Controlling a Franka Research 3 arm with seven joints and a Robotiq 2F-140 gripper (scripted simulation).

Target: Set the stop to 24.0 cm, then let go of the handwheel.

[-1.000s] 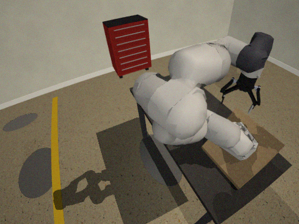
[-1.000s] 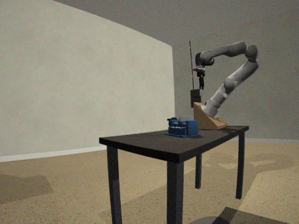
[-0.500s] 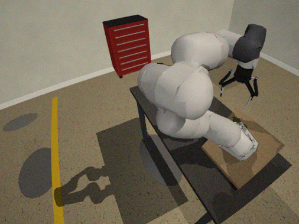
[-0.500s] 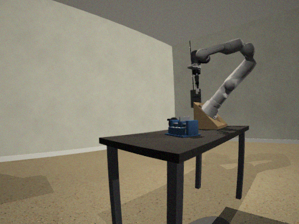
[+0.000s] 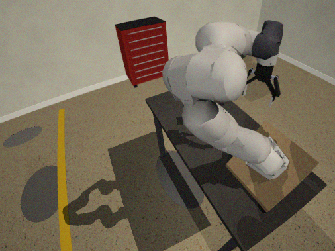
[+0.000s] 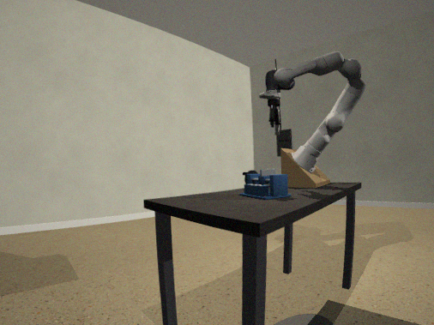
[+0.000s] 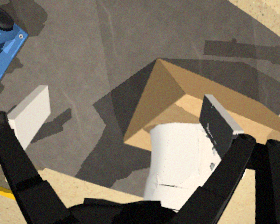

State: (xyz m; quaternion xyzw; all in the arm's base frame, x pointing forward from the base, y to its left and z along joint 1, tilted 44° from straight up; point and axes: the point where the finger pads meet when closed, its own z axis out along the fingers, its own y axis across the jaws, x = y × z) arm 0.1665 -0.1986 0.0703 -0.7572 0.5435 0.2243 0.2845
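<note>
My gripper is now 28 cm short of the handwheel grip, 24 cm above it and 3 cm to the left of it.
</note>
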